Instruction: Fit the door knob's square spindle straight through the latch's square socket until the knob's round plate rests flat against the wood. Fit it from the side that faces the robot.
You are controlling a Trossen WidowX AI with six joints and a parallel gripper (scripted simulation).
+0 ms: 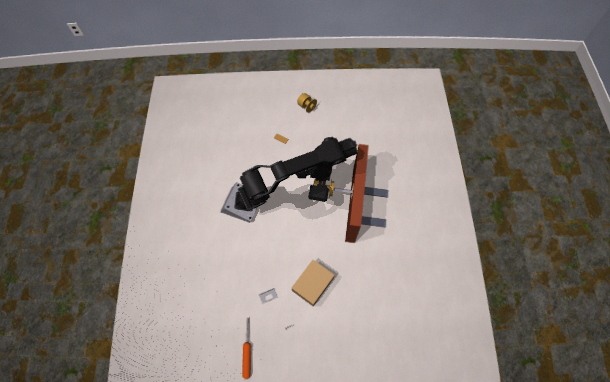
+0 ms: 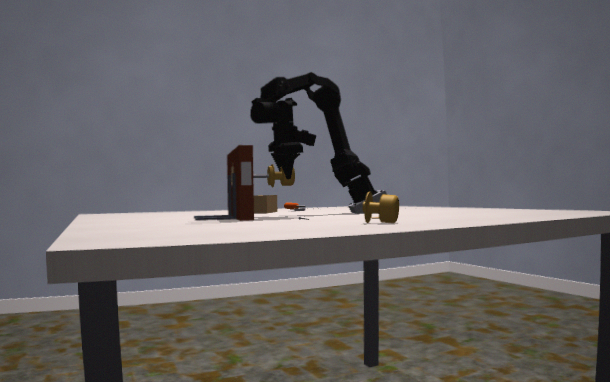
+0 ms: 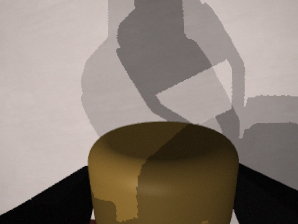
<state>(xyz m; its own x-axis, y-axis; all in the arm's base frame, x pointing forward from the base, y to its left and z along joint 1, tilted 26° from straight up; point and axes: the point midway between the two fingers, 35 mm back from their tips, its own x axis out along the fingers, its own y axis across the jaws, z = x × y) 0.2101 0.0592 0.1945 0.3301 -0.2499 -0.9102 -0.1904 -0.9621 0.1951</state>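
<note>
The grey latch socket lies 13 cm ahead of my hand, 3 cm below it and 2 cm to the right of it. Also, from my hand: red-brown wooden door slab: 13 cm ahead, 4 cm below, 2 cm to the right; then grey latch plate: 15 cm ahead, 13 cm to the left, 3 cm below; then tan plate: 26 cm to the left, 15 cm behind, 14 cm below.
</note>
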